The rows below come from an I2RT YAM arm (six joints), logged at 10 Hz.
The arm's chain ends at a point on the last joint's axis. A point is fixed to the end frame.
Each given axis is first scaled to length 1.
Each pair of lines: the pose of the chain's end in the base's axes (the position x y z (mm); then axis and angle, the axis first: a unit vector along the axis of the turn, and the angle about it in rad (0 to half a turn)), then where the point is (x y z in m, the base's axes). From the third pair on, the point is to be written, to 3 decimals.
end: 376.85 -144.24 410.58 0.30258 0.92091 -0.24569 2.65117
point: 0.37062 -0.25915 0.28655
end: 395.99 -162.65 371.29 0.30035 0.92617 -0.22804 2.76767
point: 0.37549 -0.26878 0.24112
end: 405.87 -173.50 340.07 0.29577 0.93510 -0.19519 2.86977
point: 0.375 -0.267 0.203
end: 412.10 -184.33 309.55 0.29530 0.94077 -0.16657 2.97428
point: 0.369 -0.266 0.168
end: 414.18 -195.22 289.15 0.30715 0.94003 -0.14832 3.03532
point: 0.362 -0.268 0.145
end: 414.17 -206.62 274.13 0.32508 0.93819 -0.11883 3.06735
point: 0.359 -0.267 0.126
